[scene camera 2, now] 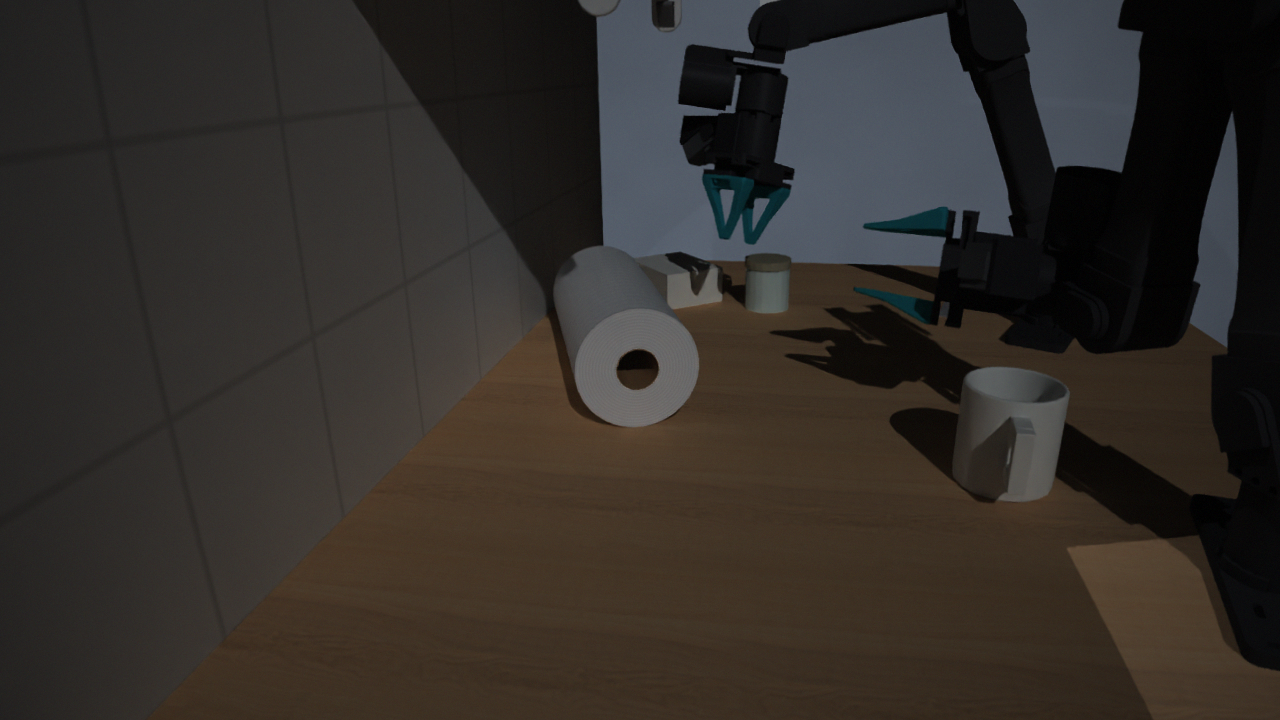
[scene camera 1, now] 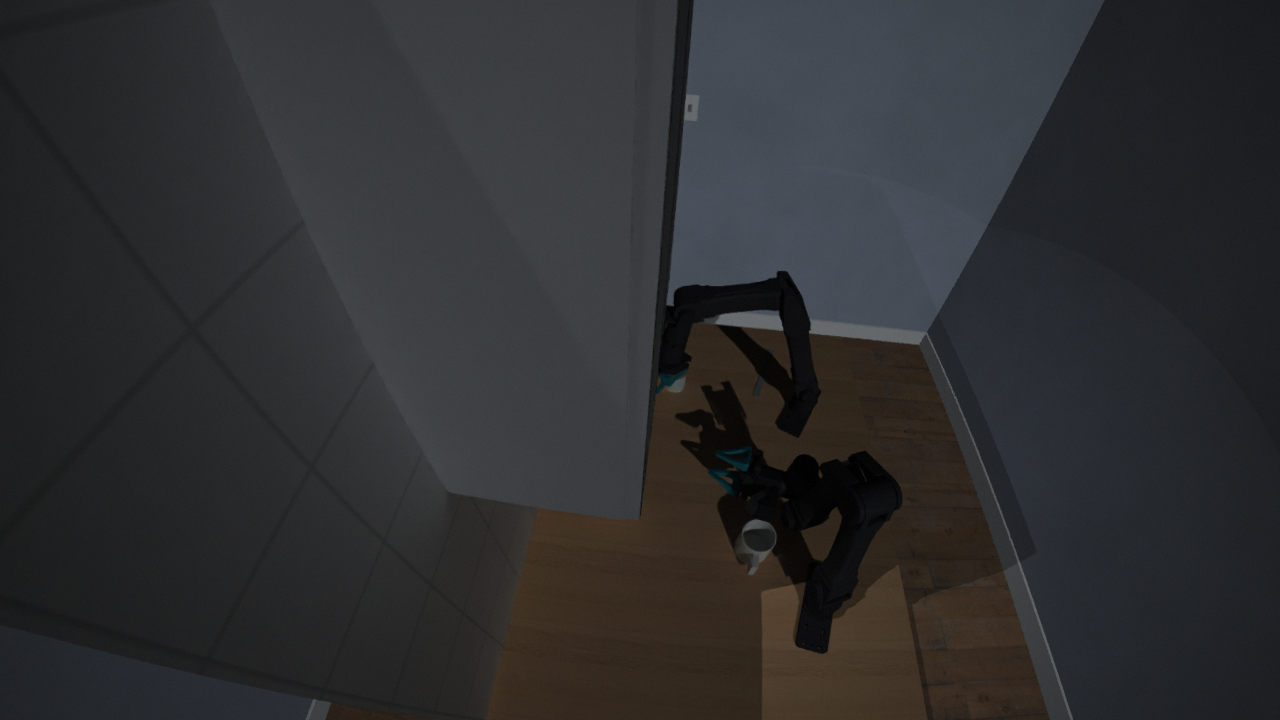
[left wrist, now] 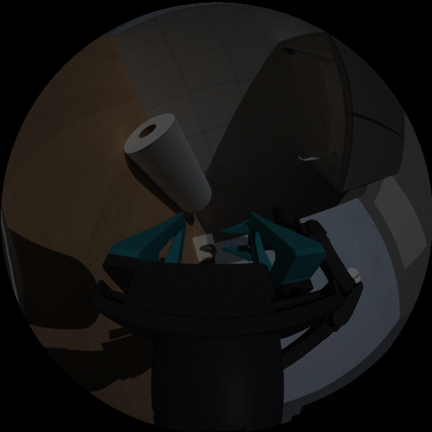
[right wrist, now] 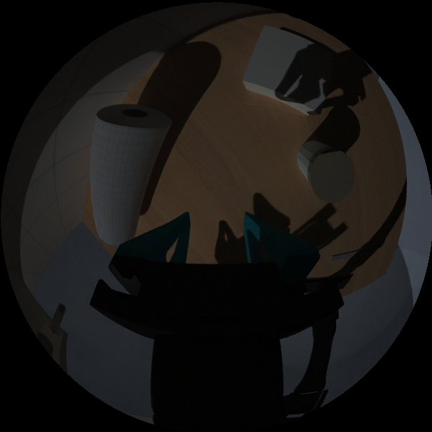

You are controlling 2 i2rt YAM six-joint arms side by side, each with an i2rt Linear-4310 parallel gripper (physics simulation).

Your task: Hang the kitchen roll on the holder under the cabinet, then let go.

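Where they show: left gripper, fingertip midpoint: [scene camera 2: 859, 257] [scene camera 1: 712, 462]; right gripper, fingertip midpoint: [scene camera 2: 737, 241] [scene camera 1: 661, 388]; left arm's base, link origin: [scene camera 2: 1267, 581] [scene camera 1: 817, 606]; right arm's base, link origin: [scene camera 2: 1049, 328] [scene camera 1: 799, 409].
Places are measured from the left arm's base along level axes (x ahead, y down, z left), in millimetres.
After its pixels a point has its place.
The white kitchen roll [scene camera 2: 601, 284] @(x 575, y -114, z -153 mm) [left wrist: 172, 165] [right wrist: 120, 170] lies on its side on the wooden counter, beside the tiled wall. Parts of the holder [scene camera 2: 666, 13] @(x 529, y -375, z -220 mm) [left wrist: 311, 158] show under the cabinet [scene camera 1: 537, 268] @(x 467, y -871, z 159 mm) [left wrist: 375, 155], with no roll between them. My left gripper [scene camera 1: 715, 462] @(x 326, y -152, z -195 mm) [scene camera 2: 860, 257] @(x 326, y -152, z -195 mm) [left wrist: 216, 217] is partly open and empty, above the counter to the right of the roll in scene camera 2, its fingers pointing toward the wall side. My right gripper [scene camera 2: 737, 240] @(x 504, y -117, z -383 mm) [right wrist: 216, 217] is partly open and empty, pointing down above the counter near the roll's far end; the cabinet partly hides it in scene camera 1.
A white mug [scene camera 1: 758, 540] @(x 166, y -8, z -113 mm) [scene camera 2: 1011, 438] @(x 178, y -56, z -49 mm) stands on the counter near my left arm. A lidded jar [scene camera 2: 768, 284] @(x 488, y -41, z -479 mm) [right wrist: 332, 175] and a white box [scene camera 2: 689, 288] @(x 599, y -27, z -471 mm) [right wrist: 270, 60] are at the far end in scene camera 2, the box close behind the roll.
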